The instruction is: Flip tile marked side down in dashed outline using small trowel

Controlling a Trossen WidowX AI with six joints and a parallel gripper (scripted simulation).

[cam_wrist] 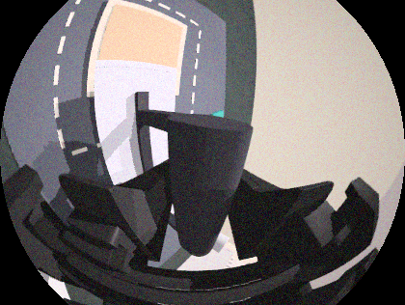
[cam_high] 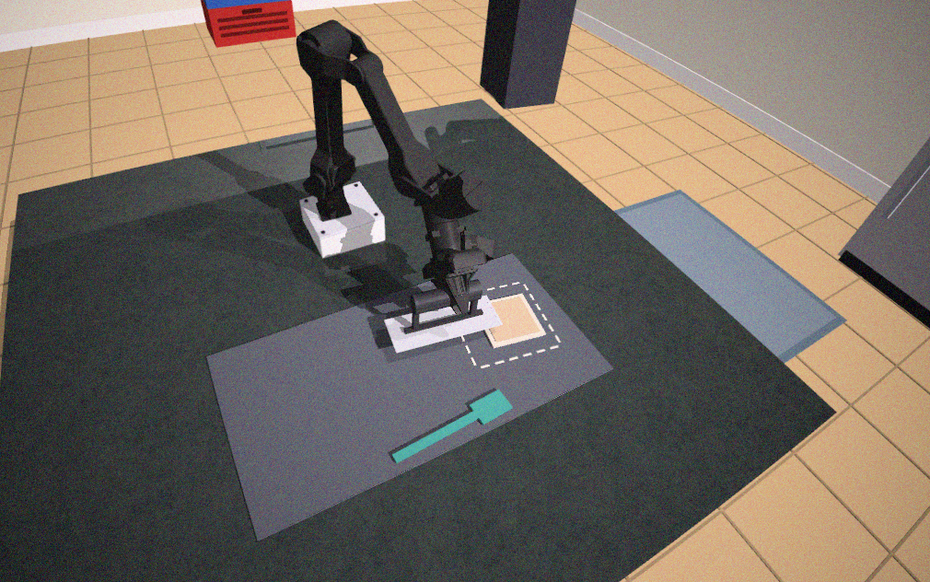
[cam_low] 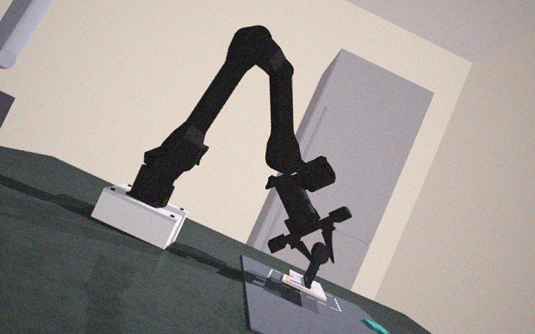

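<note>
My gripper tip is now 10 cm above the grey mat, 9 cm to the left of it and 2 cm short of it. Round my gripper tip: teal spatula-like tool (16 cm ahead, 7 cm below, 6 cm to the right); tile (11 cm to the left, 7 cm below, 1 cm behind); trowel (3 cm behind, 1 cm below).
</note>
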